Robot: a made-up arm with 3 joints. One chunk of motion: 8 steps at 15 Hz.
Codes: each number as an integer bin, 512 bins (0 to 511) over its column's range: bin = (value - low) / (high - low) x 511, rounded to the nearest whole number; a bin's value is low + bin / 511 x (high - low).
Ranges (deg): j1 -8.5..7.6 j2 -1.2..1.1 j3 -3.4..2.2
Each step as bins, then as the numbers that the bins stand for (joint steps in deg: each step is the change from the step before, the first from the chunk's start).
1 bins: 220 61 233
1 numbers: -1.568 -0.925 -0.847
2 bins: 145 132 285
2 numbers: -3.932 -0.606 -0.277
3 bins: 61 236 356
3 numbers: -6.578 -0.138 0.501
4 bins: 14 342 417
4 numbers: -8.059 0.339 1.170
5 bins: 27 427 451
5 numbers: -7.649 0.722 1.542
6 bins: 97 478 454
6 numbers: -5.444 0.951 1.575
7 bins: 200 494 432
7 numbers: -2.199 1.023 1.334
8 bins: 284 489 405
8 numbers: 0.448 1.001 1.038
